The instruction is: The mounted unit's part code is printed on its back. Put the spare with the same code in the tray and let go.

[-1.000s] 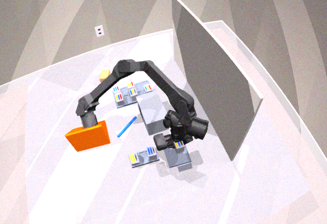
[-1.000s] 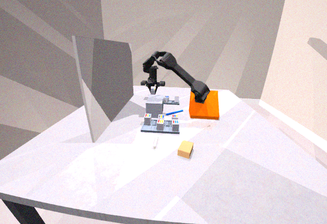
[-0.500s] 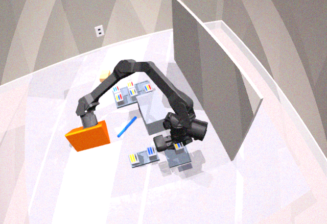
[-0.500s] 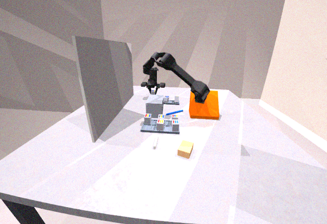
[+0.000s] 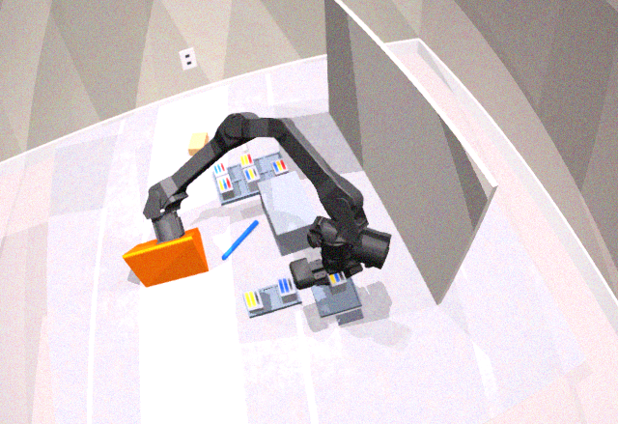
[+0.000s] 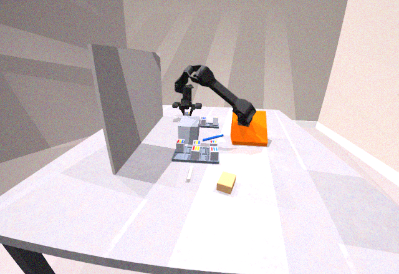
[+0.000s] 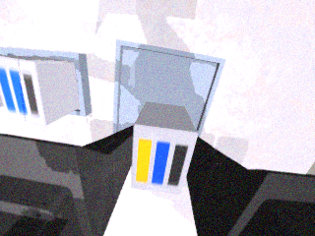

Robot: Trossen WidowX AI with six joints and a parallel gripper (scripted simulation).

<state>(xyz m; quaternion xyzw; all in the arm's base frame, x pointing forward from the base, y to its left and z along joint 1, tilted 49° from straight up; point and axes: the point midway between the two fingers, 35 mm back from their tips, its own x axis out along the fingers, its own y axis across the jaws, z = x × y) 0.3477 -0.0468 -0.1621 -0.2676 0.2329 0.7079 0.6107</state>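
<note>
The flat tray is 4 cm below my gripper tip. Round my gripper tip: small rack (15 cm behind, 1 cm to the left, 3 cm below); grey mounted unit (7 cm behind, 21 cm to the left, 1 cm above); blue pen (20 cm behind, 18 cm to the left, 4 cm below).
</note>
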